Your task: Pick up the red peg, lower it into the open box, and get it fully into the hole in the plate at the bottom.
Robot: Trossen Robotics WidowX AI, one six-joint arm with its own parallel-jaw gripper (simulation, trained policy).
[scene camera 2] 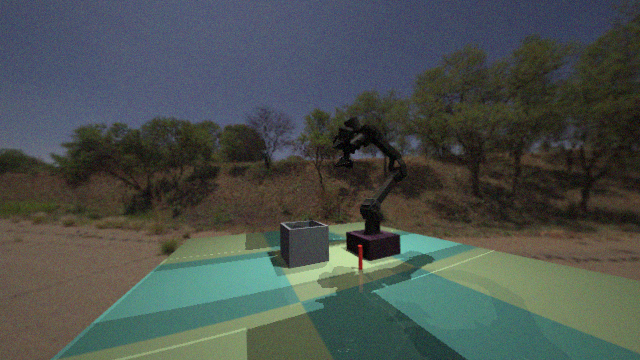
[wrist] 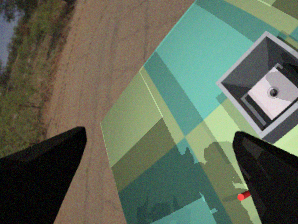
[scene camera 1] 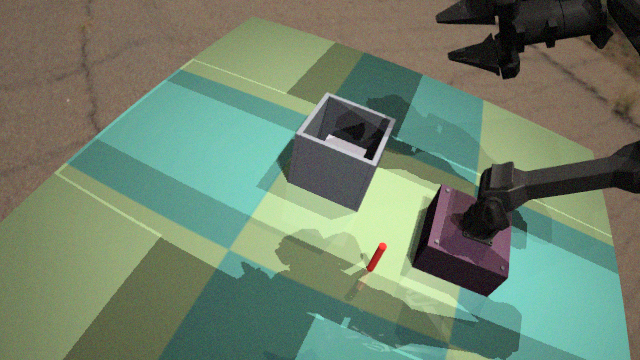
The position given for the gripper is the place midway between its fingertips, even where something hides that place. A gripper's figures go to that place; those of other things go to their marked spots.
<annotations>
The gripper (scene camera 2: 333, 157): 72 cm from the lens. A grey box (scene camera 2: 302, 243) is 69 cm from the lens.
</annotations>
